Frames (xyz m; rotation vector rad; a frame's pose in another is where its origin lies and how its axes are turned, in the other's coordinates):
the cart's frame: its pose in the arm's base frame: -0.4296 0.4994 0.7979 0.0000 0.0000 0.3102
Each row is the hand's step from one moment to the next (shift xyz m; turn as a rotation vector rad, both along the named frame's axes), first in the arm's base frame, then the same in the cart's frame.
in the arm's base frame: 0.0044 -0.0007 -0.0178 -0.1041 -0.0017 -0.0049
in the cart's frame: 0.0040 -0.0020 -0.0178 -0.0997 0.0302 -0.0049
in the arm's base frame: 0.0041 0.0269 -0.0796 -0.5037 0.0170 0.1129
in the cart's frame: 0.0121 0.0244 -0.0796 -0.4745 0.1699 0.1129
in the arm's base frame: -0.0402 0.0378 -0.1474 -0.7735 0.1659 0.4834
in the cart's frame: -0.0267 0.0483 -0.1474 -0.6859 0.3941 0.4834
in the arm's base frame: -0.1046 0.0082 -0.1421 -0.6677 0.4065 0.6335
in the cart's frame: -0.0971 0.0397 -0.1421 -0.5117 0.5909 0.6335
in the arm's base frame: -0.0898 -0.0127 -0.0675 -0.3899 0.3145 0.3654
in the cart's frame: -0.0894 0.0153 -0.0675 -0.2753 0.4185 0.3654
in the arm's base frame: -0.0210 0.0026 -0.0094 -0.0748 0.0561 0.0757
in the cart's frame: -0.0192 0.0089 -0.0094 -0.0541 0.0763 0.0757
